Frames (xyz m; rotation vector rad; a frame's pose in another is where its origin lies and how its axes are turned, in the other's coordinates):
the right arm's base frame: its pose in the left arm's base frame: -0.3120 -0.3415 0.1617 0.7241 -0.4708 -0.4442
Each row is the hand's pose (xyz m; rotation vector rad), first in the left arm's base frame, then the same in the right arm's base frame.
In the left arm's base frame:
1: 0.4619 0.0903 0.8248 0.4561 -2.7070 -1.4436
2: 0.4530 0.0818 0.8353 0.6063 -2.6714 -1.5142
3: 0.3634 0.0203 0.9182 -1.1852 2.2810 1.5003
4: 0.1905 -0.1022 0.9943 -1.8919 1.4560 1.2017
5: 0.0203 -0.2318 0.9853 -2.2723 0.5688 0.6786
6: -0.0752 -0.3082 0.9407 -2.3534 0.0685 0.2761
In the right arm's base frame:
1: 0.5599 0.9304 -0.2141 0.5246 -2.3081 -0.3519
2: 0.5600 0.9303 -0.1980 0.6213 -2.2602 -0.4452
3: 0.5415 0.9286 -0.0626 1.1140 -2.0361 -0.7423
4: 0.4867 0.8630 0.1458 1.9191 -1.4351 -1.1117
5: 0.4165 0.7328 0.3005 2.5966 -0.5178 -1.2562
6: 0.3692 0.6291 0.3633 2.8778 0.1556 -1.1643

